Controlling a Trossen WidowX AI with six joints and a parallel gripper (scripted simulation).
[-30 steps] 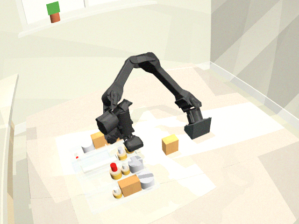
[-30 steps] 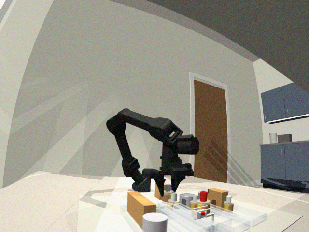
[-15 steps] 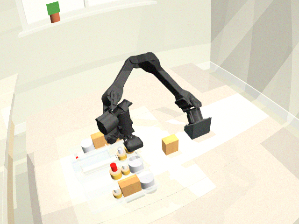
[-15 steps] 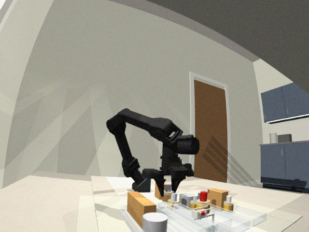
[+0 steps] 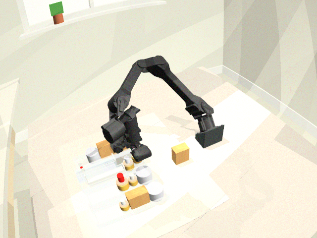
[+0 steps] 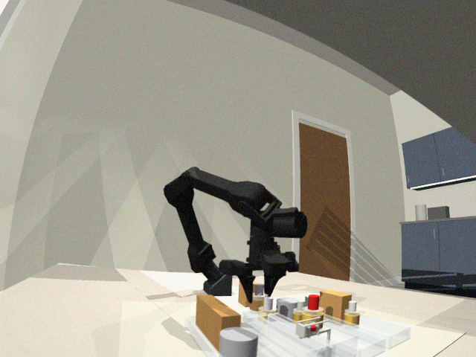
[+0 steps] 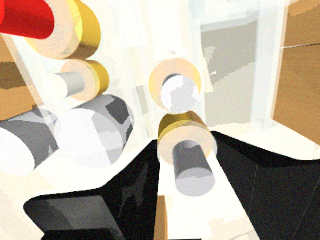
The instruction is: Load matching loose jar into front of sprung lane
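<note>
My gripper tip is now 150 mm short of the clear-walled lane, 20 mm to the left of it and 40 mm above it. Round my gripper tip: red mark 230 mm ahead, 40 mm to the right, 20 mm above.
</note>
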